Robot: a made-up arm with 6 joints. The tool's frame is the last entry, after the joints. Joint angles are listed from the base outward. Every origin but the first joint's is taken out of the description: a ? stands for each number. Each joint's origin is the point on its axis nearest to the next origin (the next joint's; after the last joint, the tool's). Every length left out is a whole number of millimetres.
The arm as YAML. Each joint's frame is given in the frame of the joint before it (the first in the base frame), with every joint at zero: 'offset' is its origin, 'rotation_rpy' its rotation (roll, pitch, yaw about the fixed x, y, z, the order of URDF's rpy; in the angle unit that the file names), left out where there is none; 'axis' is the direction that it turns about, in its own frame. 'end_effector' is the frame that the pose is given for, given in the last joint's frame.
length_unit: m
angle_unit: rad
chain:
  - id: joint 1
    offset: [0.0, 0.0, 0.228]
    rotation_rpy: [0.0, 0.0, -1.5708]
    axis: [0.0, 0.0, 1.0]
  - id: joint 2
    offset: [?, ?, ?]
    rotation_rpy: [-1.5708, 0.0, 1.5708]
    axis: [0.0, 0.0, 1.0]
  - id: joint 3
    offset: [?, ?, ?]
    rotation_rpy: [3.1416, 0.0, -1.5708]
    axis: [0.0, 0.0, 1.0]
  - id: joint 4
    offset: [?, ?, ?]
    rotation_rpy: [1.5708, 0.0, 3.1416]
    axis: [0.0, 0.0, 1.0]
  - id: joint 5
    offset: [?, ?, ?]
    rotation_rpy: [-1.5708, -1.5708, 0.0]
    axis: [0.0, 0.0, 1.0]
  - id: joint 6
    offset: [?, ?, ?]
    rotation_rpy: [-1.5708, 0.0, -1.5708]
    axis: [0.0, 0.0, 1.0]
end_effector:
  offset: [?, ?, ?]
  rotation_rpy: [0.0, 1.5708, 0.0]
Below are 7 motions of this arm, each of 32 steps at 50 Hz.
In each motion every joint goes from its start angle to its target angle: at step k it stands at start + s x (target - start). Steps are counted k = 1, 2, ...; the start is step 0. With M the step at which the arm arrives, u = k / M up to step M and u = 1 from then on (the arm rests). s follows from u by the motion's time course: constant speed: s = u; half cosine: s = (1 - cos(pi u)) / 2; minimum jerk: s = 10 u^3 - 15 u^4 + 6 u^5.
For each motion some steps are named. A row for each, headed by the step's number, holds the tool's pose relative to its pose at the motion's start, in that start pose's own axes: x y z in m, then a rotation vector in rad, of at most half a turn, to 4 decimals.
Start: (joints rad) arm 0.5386 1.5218 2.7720 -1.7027 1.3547 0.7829
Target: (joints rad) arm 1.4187 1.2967 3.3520 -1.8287 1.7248 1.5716
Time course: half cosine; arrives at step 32
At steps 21, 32:
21: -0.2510 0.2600 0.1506 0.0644 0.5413 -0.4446
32: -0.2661 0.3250 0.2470 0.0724 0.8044 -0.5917

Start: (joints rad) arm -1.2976 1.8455 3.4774 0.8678 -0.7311 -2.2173
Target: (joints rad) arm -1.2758 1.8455 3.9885 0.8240 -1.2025 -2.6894
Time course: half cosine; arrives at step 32
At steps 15, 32:
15: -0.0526 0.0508 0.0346 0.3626 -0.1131 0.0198
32: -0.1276 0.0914 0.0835 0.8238 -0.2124 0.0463

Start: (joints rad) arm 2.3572 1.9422 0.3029 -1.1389 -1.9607 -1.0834
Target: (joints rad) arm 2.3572 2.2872 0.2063 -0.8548 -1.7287 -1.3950
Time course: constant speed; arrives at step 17
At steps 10, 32:
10: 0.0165 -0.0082 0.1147 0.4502 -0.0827 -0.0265
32: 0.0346 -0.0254 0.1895 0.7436 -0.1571 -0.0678

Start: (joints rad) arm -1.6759 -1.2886 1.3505 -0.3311 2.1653 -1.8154
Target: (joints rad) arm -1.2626 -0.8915 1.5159 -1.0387 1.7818 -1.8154
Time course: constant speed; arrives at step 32
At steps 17, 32:
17: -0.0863 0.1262 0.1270 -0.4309 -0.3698 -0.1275
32: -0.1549 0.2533 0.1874 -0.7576 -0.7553 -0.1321

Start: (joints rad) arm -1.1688 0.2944 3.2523 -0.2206 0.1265 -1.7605
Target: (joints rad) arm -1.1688 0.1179 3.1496 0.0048 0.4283 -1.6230
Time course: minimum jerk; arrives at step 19
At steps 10, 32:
10: 0.0387 0.0180 -0.0069 -0.1952 0.0629 0.1986
32: 0.0696 0.0349 -0.0147 -0.3515 0.1147 0.3641

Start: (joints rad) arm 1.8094 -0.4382 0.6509 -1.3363 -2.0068 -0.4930
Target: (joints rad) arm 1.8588 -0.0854 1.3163 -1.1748 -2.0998 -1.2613
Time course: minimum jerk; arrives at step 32
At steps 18, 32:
18: -0.0380 0.0401 0.0457 0.3361 -0.0883 -0.1199
32: -0.0542 0.0553 0.0661 0.5495 -0.1802 -0.1634

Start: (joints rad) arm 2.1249 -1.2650 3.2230 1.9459 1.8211 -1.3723
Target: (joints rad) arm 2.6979 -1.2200 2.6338 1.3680 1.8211 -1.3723
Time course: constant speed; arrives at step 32
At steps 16, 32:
16: -0.1070 0.0541 -0.1341 0.3151 -0.0922 -0.0518
32: -0.2603 0.1648 -0.2161 0.5995 -0.1592 -0.2803

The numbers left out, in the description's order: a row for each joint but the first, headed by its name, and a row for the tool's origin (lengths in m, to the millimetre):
joint 2: 0.0 0.0 0.0
joint 3: 0.0 -0.371 0.0
joint 4: 0.0 -0.352 0.0
joint 5: 0.0 0.097 0.0
joint 6: 0.0 0.0 0.0
tool: 0.0 0.0 0.0

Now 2 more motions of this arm.
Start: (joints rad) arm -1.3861 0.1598 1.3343 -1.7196 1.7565 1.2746
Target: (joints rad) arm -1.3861 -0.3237 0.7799 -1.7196 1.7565 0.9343
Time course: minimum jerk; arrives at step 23
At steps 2, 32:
2: -0.0001 0.0000 0.0009 0.0016 -0.0001 0.0000
32: -0.0029 -0.0492 0.1525 0.2714 -0.0163 -0.0036

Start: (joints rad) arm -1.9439 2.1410 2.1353 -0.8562 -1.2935 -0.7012
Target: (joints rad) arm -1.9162 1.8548 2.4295 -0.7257 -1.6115 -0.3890
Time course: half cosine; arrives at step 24
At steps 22, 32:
22: -0.1779 0.2288 -0.0948 -0.7400 -0.0987 -0.0166
32: -0.1813 0.2319 -0.0974 -0.7521 -0.1015 -0.0177

